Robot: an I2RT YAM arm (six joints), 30 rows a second.
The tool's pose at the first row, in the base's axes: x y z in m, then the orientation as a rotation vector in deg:
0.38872 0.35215 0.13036 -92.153 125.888 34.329
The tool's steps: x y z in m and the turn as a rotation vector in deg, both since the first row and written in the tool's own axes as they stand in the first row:
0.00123 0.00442 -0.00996 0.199 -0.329 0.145
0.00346 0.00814 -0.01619 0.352 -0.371 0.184
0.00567 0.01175 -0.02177 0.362 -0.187 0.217
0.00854 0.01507 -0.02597 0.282 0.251 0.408
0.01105 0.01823 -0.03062 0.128 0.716 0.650
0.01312 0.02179 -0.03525 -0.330 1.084 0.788
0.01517 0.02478 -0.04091 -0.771 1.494 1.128
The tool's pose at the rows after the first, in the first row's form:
0.38381 0.34707 0.13875 -91.697 125.779 34.356
0.37940 0.34297 0.14337 -91.555 125.778 34.213
0.37512 0.33920 0.14744 -91.634 125.940 34.086
0.37097 0.33555 0.14995 -91.762 126.435 33.938
0.36706 0.33191 0.15302 -91.891 127.000 33.874
0.36291 0.32874 0.15634 -92.215 127.413 34.209
0.35926 0.32489 0.16048 -92.351 128.043 34.554

